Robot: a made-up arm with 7 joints.
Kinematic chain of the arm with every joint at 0, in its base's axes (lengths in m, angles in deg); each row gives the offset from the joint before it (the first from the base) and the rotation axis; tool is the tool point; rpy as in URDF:
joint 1: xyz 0 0 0.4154 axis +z
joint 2: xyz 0 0 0 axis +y
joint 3: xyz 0 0 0.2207 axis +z
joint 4: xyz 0.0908 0 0 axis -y
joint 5: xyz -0.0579 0 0.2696 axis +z
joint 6: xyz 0 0 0 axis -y
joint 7: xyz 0.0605 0 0 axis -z
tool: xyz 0 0 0 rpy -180 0 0
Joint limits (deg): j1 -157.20..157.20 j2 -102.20..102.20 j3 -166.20..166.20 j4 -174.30..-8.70 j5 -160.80..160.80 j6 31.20..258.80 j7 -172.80..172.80
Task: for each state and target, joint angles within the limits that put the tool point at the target. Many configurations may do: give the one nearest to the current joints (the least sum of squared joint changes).
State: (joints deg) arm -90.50 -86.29 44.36 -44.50 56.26 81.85 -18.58
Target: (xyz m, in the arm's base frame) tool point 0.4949 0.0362 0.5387
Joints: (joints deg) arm -124.64 -93.04 68.06 -83.62 54.76 72.37 -18.58
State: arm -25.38 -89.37 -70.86 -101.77 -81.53 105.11 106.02
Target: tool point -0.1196 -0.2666 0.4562
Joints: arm -33.56 -88.34 -84.30 -153.38 -83.95 102.82 106.02
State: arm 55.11 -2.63 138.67 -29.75 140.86 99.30 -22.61
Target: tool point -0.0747 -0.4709 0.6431
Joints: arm 93.76 -17.47 166.20 -72.46 144.73 111.62 -22.61
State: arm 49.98 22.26 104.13 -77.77 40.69 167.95 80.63
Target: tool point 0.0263 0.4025 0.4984
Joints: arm 23.93 31.07 79.10 -119.91 52.37 178.64 80.63
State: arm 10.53 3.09 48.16 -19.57 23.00 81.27 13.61
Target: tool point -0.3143 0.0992 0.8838
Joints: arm 13.45 -39.77 63.76 -26.55 23.31 87.62 13.61
